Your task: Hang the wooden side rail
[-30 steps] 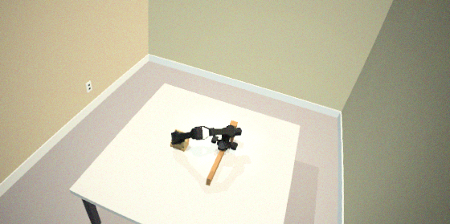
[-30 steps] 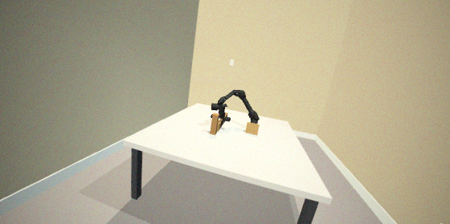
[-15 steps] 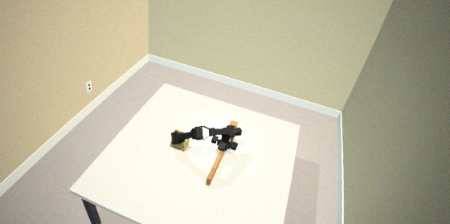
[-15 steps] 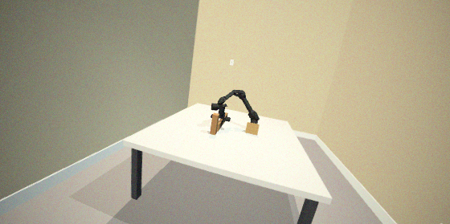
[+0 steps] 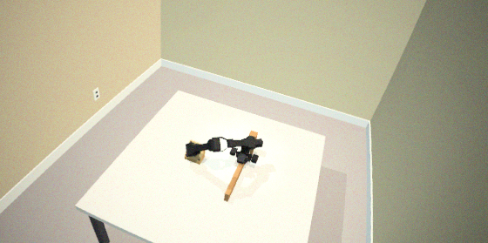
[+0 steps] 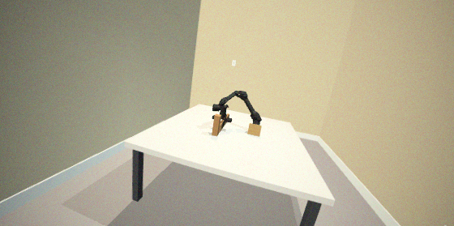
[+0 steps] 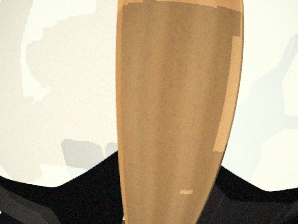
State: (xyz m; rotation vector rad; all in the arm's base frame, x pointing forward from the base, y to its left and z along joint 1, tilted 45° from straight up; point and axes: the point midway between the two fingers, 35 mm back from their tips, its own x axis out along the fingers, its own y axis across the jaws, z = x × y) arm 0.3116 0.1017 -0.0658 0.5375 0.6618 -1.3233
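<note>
Now: gripper tip 1 cm past the upright headboard post, 14 cm to the right of it and 6 cm below it.
</note>
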